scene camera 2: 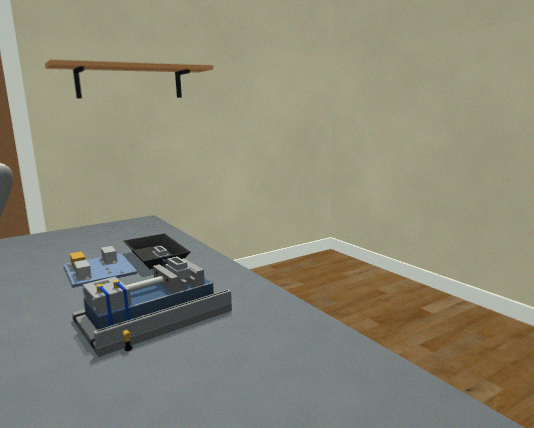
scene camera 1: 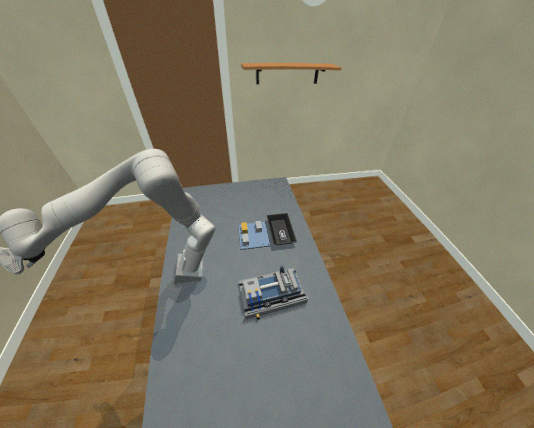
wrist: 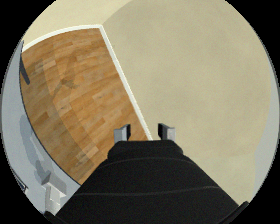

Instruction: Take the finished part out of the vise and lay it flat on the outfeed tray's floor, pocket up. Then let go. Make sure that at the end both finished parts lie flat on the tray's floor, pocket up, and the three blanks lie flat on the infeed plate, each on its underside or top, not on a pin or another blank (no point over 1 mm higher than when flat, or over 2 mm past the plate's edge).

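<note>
I can see my own gripper (wrist: 144,129). There is a blue plate (scene camera 2: 98,271) too, and along with the plate I see a rail (scene camera 2: 110,335).
</note>
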